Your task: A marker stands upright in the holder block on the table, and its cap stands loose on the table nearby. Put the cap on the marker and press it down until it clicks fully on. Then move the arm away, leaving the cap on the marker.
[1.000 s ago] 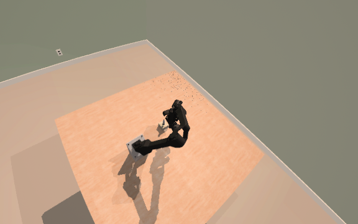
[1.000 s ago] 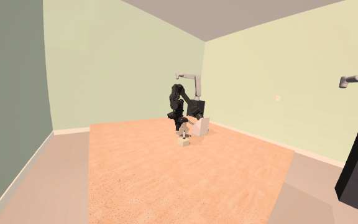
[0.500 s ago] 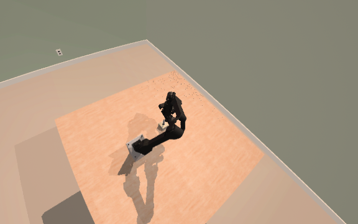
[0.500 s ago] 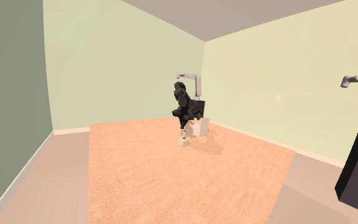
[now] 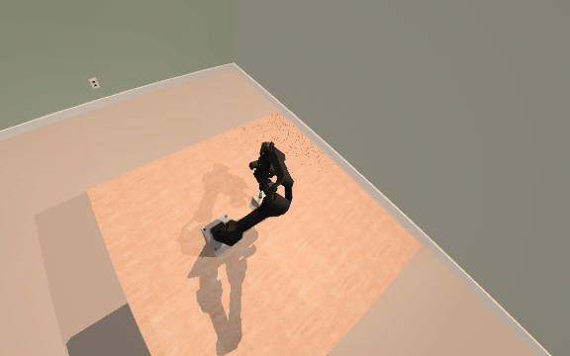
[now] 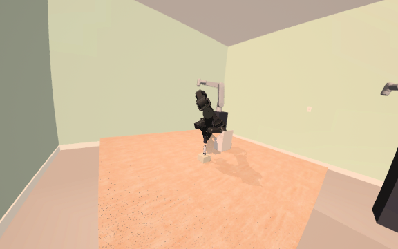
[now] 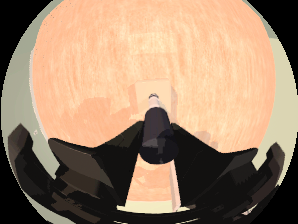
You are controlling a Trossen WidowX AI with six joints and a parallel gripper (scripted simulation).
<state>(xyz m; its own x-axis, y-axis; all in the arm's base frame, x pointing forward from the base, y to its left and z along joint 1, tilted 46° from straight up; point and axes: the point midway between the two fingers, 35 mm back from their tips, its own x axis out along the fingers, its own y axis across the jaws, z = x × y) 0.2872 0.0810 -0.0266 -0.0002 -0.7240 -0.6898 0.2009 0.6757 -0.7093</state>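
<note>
My gripper tip is now 12 cm above the holder block. The rest, counted from my gripper tip: dark marker cap: 1 cm above.
</note>
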